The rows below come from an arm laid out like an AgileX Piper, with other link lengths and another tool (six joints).
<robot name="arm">
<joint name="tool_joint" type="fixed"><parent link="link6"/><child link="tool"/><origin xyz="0.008 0.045 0.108" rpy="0 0.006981 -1.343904"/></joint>
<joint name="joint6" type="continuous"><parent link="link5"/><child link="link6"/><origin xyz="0 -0.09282 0" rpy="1.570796 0 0"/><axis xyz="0 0 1"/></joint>
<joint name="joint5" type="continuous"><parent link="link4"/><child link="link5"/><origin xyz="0 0 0" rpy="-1.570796 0 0"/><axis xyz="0 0 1"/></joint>
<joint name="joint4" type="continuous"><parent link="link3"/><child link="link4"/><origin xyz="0.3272 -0.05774 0" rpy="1.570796 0 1.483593"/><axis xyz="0 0 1"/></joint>
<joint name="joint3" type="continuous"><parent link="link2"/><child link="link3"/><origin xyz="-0.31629 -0.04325 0" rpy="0 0 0"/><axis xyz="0 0 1"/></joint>
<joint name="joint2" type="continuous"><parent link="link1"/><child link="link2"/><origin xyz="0 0 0" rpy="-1.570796 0 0"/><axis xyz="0 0 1"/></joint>
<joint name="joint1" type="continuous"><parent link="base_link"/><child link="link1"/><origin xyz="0 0 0.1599" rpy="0 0 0"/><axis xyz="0 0 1"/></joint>
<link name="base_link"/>
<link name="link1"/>
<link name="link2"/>
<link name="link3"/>
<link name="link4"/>
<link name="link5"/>
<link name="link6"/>
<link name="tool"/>
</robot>
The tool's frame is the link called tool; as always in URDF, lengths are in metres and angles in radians. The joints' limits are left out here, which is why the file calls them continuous.
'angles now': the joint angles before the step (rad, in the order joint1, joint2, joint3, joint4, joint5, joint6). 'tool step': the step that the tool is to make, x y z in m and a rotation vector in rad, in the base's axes. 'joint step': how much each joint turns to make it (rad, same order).
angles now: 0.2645, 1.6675, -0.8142, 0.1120, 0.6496, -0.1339
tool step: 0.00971, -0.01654, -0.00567, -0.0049, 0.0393, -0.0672
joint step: -0.0536, 0.0364, -0.0273, 0.0000, 0.0293, 0.0162
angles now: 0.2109, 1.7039, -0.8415, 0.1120, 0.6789, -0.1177
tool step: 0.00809, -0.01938, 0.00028, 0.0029, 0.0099, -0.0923
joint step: -0.0588, 0.0019, -0.0031, 0.0000, 0.0080, 0.0344
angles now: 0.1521, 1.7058, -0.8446, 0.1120, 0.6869, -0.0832
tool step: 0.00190, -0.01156, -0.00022, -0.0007, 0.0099, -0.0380
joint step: -0.0331, 0.0003, 0.0001, -0.0011, 0.0091, 0.0065
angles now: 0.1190, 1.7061, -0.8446, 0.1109, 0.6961, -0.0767
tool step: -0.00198, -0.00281, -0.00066, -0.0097, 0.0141, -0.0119
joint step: -0.0025, 0.0000, 0.0000, -0.0154, 0.0137, 0.0214
